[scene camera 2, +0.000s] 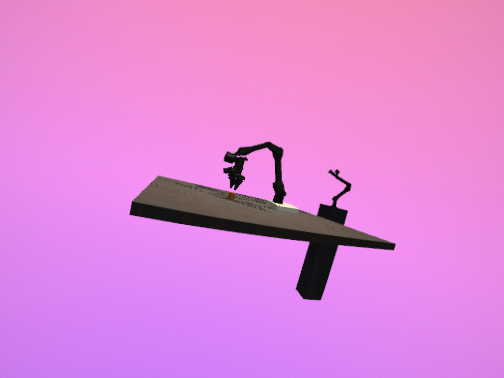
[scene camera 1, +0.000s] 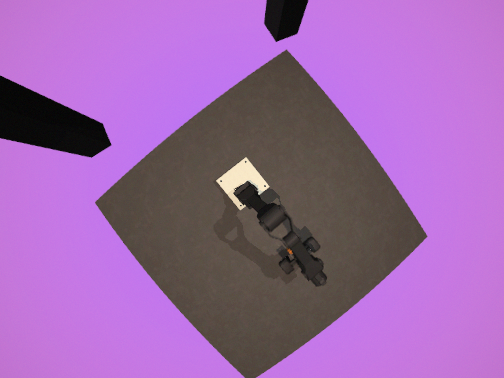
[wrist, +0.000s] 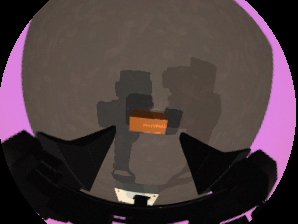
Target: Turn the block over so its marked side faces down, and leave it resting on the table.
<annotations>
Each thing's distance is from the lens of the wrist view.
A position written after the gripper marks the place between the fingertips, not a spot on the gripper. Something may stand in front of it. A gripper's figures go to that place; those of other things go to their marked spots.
gripper (wrist: 149, 132): 0.10 m
orange block (wrist: 142, 121): 0.12 m
</annotations>
